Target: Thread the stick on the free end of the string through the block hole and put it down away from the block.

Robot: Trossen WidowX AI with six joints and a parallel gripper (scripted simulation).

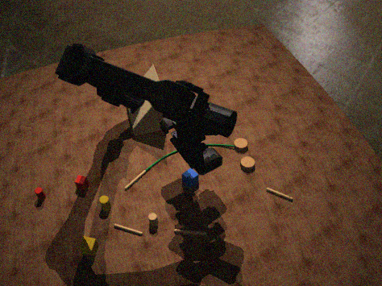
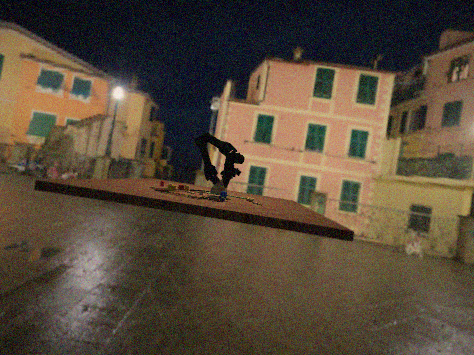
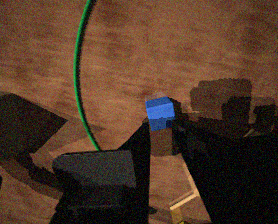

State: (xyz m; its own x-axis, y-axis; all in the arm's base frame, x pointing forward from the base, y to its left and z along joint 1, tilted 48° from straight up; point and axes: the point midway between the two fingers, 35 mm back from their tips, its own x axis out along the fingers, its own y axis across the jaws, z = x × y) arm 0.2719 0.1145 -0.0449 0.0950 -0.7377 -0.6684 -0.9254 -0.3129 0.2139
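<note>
Right now the blue cube is 4 cm below my gripper tip and 1 cm ahead of it. Also, from my gripper tip: wooden peg 12 cm to the right, 12 cm ahead, 4 cm below; then yellow cylinder 23 cm to the right, 5 cm ahead, 4 cm below; then thin wooden stick 13 cm to the right, 6 cm below, 3 cm behind.
</note>
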